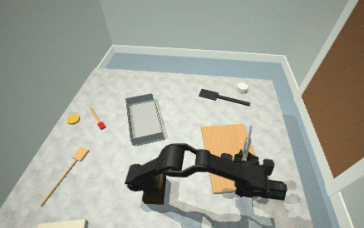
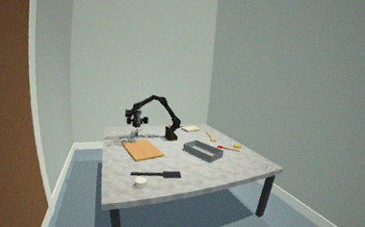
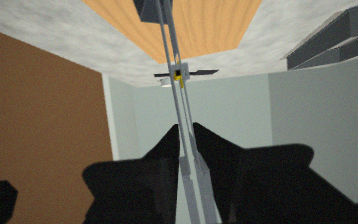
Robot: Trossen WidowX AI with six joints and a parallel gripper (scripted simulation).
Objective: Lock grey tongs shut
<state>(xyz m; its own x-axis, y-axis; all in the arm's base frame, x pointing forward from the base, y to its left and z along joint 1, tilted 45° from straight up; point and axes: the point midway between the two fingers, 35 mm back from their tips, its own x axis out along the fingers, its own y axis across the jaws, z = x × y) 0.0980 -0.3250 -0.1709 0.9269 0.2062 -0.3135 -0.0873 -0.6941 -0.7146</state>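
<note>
The yellow mark is 4 cm behind my gripper tip and 4 cm below it. From my gripper tip the other things lie so: black spatula (49 cm ahead, 3 cm to the left, 18 cm below); then wooden board (8 cm ahead, 1 cm to the left, 18 cm below); then grey roasting tin (27 cm ahead, 49 cm to the left, 16 cm below).
</note>
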